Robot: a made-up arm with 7 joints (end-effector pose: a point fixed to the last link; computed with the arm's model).
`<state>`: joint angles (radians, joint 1 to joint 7).
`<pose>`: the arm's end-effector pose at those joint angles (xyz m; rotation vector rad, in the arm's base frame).
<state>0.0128 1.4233 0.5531 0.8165 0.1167 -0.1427 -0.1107</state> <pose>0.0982 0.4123 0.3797 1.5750 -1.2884 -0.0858</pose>
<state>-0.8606 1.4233 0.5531 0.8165 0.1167 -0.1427 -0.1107</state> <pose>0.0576 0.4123 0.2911 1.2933 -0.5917 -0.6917</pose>
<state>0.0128 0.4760 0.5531 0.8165 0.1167 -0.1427 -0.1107</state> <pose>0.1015 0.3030 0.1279 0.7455 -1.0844 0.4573</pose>
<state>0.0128 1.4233 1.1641 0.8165 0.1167 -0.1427 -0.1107</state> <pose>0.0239 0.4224 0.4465 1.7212 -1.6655 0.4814</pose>
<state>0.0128 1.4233 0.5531 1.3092 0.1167 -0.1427 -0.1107</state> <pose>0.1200 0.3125 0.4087 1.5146 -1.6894 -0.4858</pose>
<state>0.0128 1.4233 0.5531 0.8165 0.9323 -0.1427 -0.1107</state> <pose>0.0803 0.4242 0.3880 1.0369 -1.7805 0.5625</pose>
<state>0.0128 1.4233 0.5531 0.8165 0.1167 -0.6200 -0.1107</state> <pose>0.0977 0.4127 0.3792 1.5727 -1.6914 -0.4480</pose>
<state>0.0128 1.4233 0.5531 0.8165 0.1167 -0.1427 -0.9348</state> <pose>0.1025 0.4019 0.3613 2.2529 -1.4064 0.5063</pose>
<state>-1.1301 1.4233 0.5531 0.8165 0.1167 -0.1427 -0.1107</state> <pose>0.0315 0.4123 0.2745 1.1754 -0.3720 -0.8496</pose>
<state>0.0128 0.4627 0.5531 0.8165 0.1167 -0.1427 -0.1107</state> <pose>0.1015 0.2999 0.1254 0.7337 -1.0805 0.4640</pose>
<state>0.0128 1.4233 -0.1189 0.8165 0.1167 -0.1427 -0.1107</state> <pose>0.1192 0.3964 0.2729 1.3169 -0.8322 -0.6185</pose>
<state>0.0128 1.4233 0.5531 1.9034 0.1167 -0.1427 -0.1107</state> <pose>0.0884 0.1890 0.4069 1.3267 -2.1311 -1.0085</pose>
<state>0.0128 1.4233 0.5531 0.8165 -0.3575 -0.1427 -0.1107</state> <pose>0.1058 0.4103 0.3685 1.7960 -0.9236 -0.4600</pose>
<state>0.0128 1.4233 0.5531 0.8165 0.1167 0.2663 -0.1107</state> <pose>0.0988 0.4123 0.3802 1.5255 -0.9342 0.1975</pose>
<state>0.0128 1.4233 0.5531 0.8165 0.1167 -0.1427 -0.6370</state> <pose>0.0991 0.4047 0.3680 2.0142 -1.3806 0.2750</pose>
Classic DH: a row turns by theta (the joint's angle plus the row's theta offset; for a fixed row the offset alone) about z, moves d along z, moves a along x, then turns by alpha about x. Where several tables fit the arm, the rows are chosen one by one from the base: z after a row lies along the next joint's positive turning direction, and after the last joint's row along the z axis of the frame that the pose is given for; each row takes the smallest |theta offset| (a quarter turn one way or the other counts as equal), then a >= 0, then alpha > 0; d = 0 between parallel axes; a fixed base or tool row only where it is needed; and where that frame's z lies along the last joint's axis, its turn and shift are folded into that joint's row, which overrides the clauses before.
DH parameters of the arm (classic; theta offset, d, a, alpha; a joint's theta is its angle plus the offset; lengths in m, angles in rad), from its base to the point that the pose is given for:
base (fixed): 0 0.379 -0.017 1.5708
joint 1: -1.5708 -0.112 0.02 -1.5708
joint 2: -1.5708 -0.03 0.019 1.5708
joint 3: -1.5708 -0.191 0.025 -1.5708
joint 4: 0 0.014 -0.028 1.5708
joint 5: 0 -0.212 -0.028 1.5708
joint 6: -1.5708 -0.017 0.015 -1.5708
joint 7: -1.5708 -0.001 0.023 1.5708
tool (fixed): -1.5708 0.014 0 0

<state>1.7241 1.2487 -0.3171 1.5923 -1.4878 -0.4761 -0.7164</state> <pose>0.1392 0.2339 0.5303 -2.1121 0.7003 0.5682</pose>
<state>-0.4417 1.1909 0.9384 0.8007 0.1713 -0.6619 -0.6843</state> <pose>0.0358 0.4223 0.3100 1.9211 -1.7064 0.2540</pose>
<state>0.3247 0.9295 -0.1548 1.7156 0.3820 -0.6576 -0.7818</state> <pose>0.1523 0.1641 0.2945 0.4542 -2.6409 0.2652</pose>
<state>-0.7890 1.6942 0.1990 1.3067 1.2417 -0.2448 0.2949</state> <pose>0.1253 0.3257 0.2984 0.1520 -1.1019 -0.5166</pose>
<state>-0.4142 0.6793 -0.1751 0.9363 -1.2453 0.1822 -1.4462</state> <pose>-0.0489 0.2275 0.0488 1.8412 -1.3385 -1.5181</pose>
